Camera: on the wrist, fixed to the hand. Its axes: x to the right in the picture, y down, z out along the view.
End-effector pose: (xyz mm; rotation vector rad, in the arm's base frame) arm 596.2 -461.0 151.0 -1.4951 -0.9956 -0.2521
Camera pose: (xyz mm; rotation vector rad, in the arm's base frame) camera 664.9 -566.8 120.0 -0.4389 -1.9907 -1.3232
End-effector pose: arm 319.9 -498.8 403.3 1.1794 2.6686 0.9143
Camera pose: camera 338.3 -543.0 524.1 -0.9105 2.4095 0.5230
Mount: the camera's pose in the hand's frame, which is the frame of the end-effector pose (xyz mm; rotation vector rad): -24.7 55.6 -114.8 -0.0329 -0.0217 -1.5556
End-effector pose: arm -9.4 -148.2 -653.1 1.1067 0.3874 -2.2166
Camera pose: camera 108.1 -122.4 -702.1 -0.4714 -1.0525 2.1114
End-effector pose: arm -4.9 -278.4 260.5 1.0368 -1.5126 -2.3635
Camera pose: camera 72.0 -378.8 290.1 -1.4301 0.2557 1.5112
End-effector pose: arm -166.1 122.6 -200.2 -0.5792 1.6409 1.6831
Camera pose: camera -209.2 8.4 -155.8 -1.3386 0.6247 0.5049
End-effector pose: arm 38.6 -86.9 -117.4 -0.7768 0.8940 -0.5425
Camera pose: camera -65.7 -77.5 -194.3 -1.4340 0.0983 -1.8523
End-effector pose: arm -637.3 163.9 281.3 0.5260 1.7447 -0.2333
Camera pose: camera -707.4 256.4 339.8 -0.9675 1.7756 -1.2527
